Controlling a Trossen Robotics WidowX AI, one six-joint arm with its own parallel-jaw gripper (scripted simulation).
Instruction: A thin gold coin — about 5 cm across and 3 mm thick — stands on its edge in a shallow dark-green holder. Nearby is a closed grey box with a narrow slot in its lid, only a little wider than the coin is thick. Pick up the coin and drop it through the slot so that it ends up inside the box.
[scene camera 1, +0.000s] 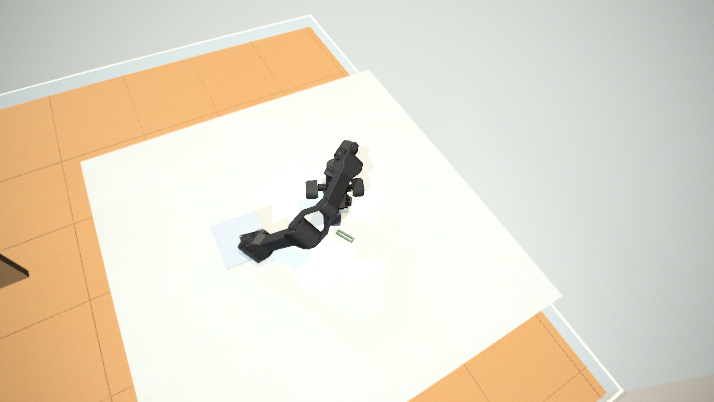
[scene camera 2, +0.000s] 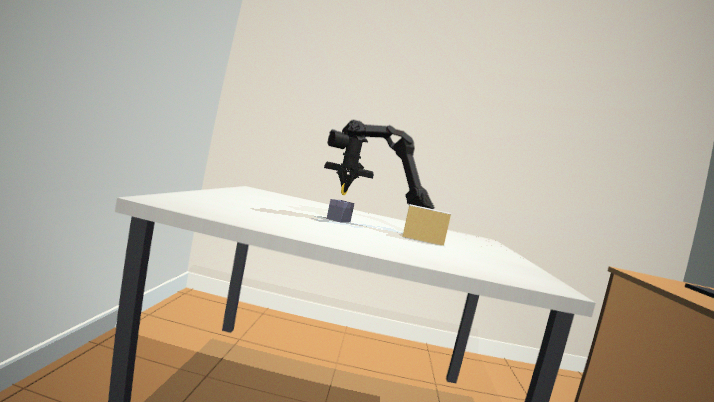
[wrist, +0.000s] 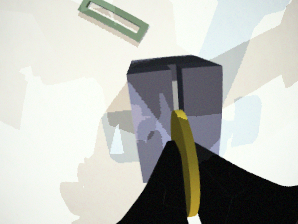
Labels:
My gripper shows in scene camera 1 (334, 202), in scene camera 2 (344, 192) and in the wrist view (177, 147).

